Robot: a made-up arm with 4 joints.
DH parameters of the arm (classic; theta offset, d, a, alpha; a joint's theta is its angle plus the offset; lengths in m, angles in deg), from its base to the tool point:
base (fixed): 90 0.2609 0.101 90
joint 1: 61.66 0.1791 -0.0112 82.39
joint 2: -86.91 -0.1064 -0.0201 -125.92
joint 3: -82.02 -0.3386 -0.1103 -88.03
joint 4: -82.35 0.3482 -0.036 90
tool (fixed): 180 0.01 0 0
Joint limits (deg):
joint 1: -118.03..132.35
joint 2: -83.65..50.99
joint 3: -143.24..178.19
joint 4: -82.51..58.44
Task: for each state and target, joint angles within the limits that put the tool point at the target. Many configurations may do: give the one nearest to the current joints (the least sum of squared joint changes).
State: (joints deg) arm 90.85 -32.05 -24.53 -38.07
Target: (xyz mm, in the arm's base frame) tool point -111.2 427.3 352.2
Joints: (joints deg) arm 89.08 -3.92 -41.74 -48.17
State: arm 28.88 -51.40 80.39 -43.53
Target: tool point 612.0 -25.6 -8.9
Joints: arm 33.65 -30.01 117.57 -73.75
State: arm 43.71 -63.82 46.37 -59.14
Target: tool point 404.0 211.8 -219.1
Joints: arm 66.17 -42.66 49.93 -46.85
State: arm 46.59 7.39 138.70 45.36
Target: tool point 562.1 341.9 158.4
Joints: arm 54.08 -1.62 174.60 53.21
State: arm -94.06 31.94 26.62 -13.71
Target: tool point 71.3 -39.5 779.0
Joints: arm -118.03 1.11 55.34 -39.65
